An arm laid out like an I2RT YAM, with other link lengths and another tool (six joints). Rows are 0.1 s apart.
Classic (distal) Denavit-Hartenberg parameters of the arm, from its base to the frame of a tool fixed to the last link. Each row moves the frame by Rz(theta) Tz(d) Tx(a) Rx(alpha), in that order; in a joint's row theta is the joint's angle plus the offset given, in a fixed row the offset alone. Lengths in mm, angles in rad.
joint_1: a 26.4  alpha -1.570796  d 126.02  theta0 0
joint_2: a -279.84  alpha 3.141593  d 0  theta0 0
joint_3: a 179.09  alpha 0  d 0  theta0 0.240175
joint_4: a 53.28  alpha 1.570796  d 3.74  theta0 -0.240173
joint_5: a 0  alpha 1.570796  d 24.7  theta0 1.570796
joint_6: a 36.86  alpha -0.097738  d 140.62  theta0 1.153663
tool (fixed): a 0  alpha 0  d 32.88  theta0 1.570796
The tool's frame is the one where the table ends.
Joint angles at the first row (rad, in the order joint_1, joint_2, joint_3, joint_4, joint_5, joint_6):
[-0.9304, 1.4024, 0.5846, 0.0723, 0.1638, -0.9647]
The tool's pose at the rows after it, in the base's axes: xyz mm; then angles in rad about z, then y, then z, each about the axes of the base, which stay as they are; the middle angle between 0 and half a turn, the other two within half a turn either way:
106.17 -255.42 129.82 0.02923 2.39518 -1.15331
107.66 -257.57 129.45 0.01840 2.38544 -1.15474
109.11 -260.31 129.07 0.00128 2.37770 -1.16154
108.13 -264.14 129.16 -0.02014 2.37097 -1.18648
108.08 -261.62 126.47 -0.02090 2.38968 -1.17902
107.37 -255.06 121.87 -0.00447 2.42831 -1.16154
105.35 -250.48 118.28 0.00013 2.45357 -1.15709
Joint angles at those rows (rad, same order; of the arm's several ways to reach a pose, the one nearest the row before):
[-0.9266, 1.4104, 0.5779, 0.0925, 0.1716, -0.9725]
[-0.9250, 1.4193, 0.5699, 0.1189, 0.1743, -0.9828]
[-0.9225, 1.4320, 0.5656, 0.1429, 0.1808, -0.9950]
[-0.9233, 1.4464, 0.5664, 0.1605, 0.1979, -1.0015]
[-0.9230, 1.4479, 0.5685, 0.1421, 0.1894, -1.0034]
[-0.9204, 1.4441, 0.5759, 0.0938, 0.1736, -0.9903]
[-0.9206, 1.4414, 0.5745, 0.0677, 0.1665, -0.9848]

